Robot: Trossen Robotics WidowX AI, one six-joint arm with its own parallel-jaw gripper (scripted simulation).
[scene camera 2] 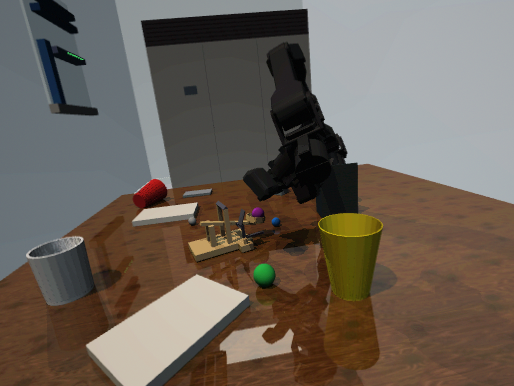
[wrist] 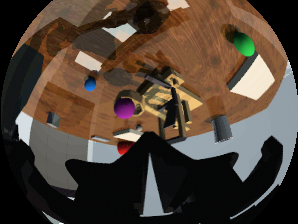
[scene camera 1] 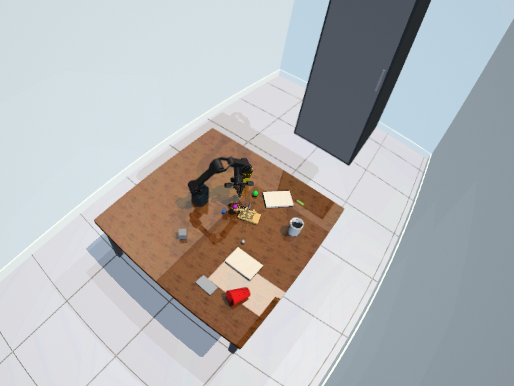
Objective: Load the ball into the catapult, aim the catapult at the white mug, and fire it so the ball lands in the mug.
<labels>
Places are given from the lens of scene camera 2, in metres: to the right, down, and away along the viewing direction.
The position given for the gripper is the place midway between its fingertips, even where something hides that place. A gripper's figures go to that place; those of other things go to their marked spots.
gripper (scene camera 2: pixel 259 199): 0.01, 0.02, 0.62
yellow cup (scene camera 2: pixel 350 241): 0.13, 0.07, 0.38
</labels>
